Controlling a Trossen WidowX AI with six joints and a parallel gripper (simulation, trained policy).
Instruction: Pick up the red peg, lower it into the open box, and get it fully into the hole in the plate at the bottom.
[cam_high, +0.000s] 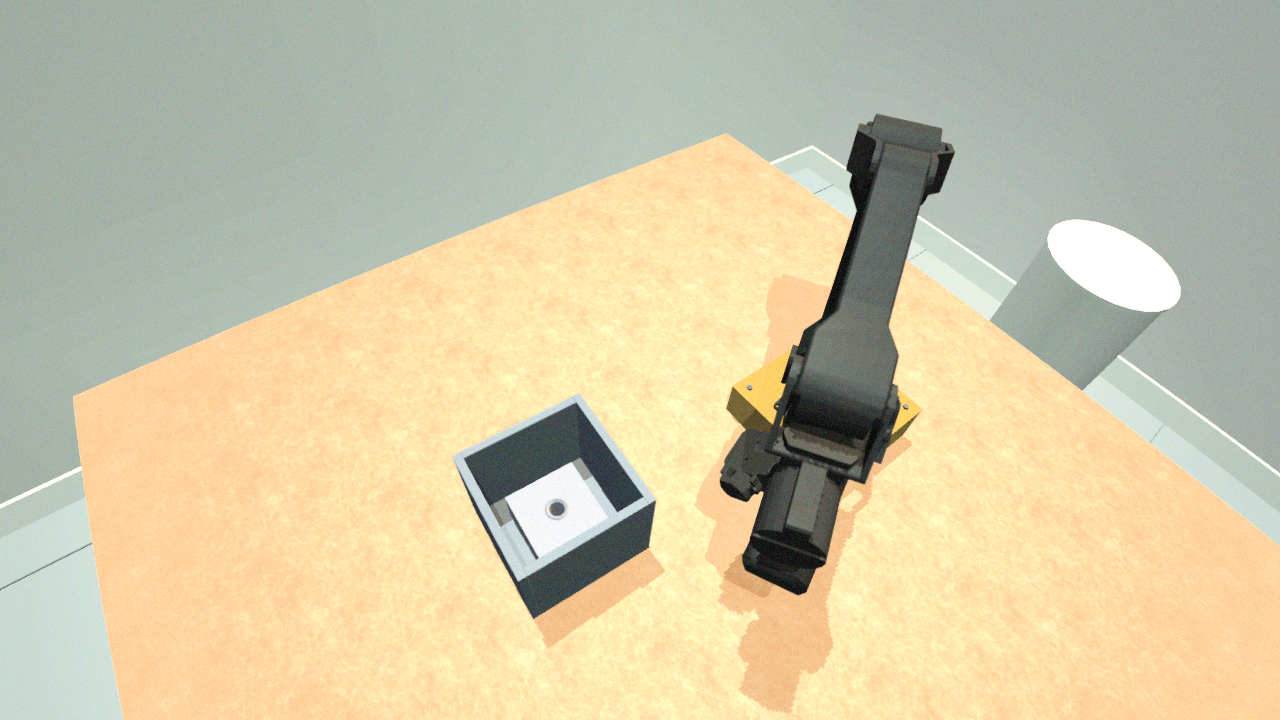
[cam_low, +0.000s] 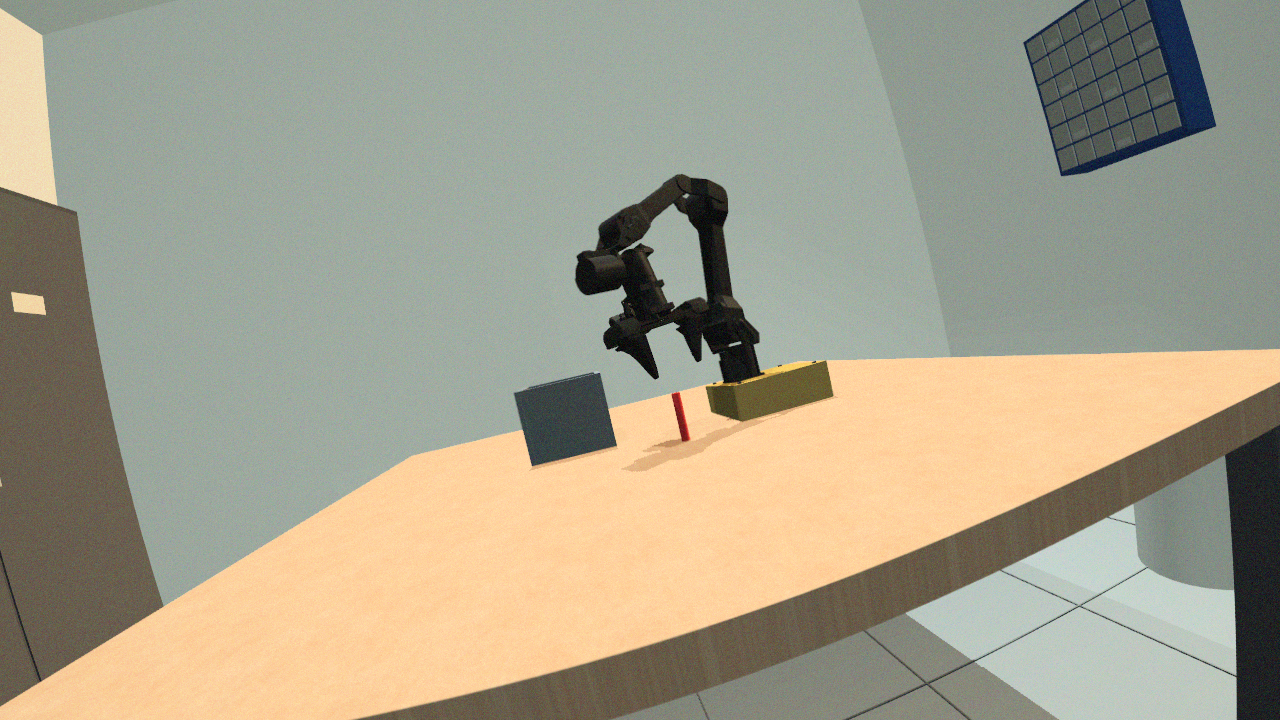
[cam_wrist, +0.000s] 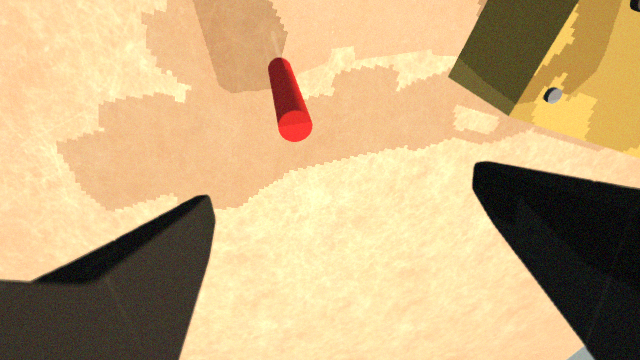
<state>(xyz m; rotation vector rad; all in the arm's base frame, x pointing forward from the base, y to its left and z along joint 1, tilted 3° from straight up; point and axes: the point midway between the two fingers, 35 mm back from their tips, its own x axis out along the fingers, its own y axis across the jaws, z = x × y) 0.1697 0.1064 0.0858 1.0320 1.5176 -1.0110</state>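
Right now the red peg is 80 mm below my gripper tip and 10 mm ahead of it.
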